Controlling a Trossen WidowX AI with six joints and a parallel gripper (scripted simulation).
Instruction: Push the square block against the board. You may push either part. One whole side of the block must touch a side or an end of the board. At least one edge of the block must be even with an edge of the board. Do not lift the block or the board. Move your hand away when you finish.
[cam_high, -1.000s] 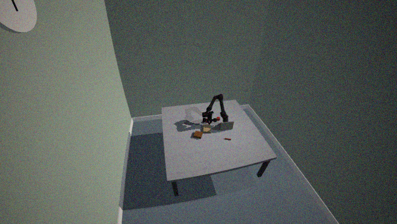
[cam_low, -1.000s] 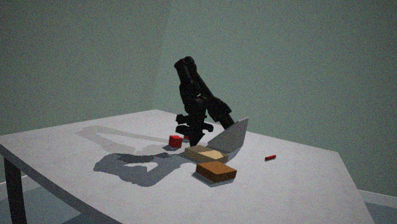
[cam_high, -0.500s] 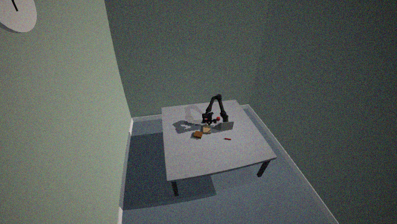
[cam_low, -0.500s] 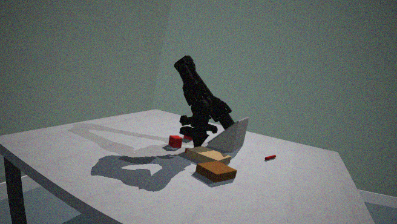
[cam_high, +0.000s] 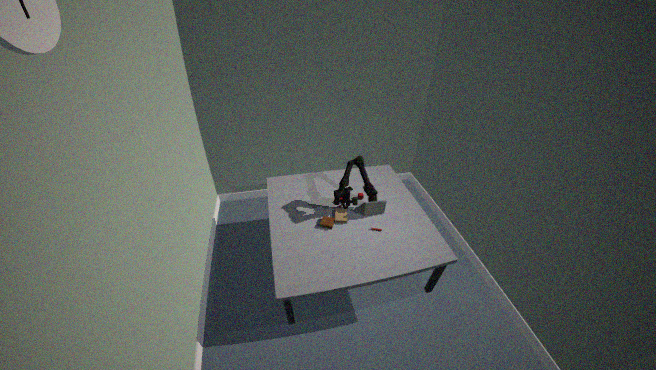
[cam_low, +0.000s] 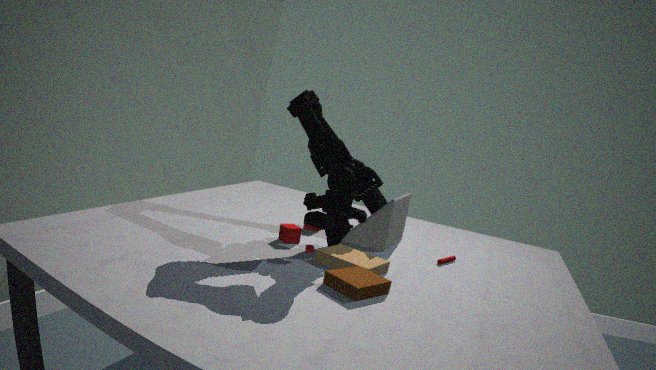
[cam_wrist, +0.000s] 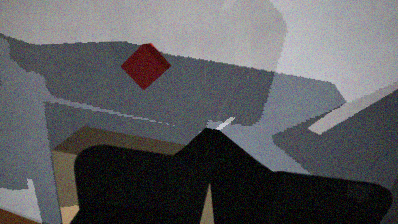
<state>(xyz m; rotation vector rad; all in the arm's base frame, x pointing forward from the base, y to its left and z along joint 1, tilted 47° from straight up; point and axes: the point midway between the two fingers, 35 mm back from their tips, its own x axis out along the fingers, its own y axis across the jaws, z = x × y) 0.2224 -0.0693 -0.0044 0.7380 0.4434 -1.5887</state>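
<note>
Now: the tiny red piece 3 cm ahead of my gripper tip and 4 cm to the right of it. Round my gripper tip: tan board: 5 cm ahead, 7 cm to the left, 1 cm above; brown square block: 17 cm ahead, 13 cm to the left, 1 cm above; red stick: 18 cm behind, 27 cm to the left.
</note>
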